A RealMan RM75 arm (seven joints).
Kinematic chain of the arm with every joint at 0, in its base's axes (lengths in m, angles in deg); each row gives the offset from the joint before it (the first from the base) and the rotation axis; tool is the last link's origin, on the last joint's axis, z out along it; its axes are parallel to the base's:
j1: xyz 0 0 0.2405 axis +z
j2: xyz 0 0 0 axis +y
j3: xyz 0 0 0.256 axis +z
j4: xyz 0 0 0 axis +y
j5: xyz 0 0 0.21 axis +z
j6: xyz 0 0 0 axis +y
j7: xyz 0 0 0.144 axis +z
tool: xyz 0 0 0
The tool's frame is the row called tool.
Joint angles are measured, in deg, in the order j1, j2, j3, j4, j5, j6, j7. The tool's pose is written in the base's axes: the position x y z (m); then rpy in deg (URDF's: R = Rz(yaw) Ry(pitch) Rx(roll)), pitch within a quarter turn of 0, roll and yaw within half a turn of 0. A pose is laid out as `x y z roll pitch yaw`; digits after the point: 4 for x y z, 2 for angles.
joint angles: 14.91 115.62 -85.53 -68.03 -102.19 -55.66 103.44
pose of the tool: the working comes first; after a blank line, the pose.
Where each joint sits with the arm in this pose, in the base's axes (m; each line is computed from the numbers above, not from the rounded line before):
j1: 0.0000 0.0000 0.2405
j2: 0.0000 0.0000 0.2405
j3: 0.2231 0.0594 0.1298
j4: 0.2231 0.0594 0.1298
j5: 0.2479 0.2669 0.1095
j6: 0.2479 0.2669 0.1095
j7: 0.2292 0.3393 -0.0135
the tool: 0.2292 0.3393 -0.0135

0.2292 0.3393 -0.0135 -154.86 19.27 -20.61
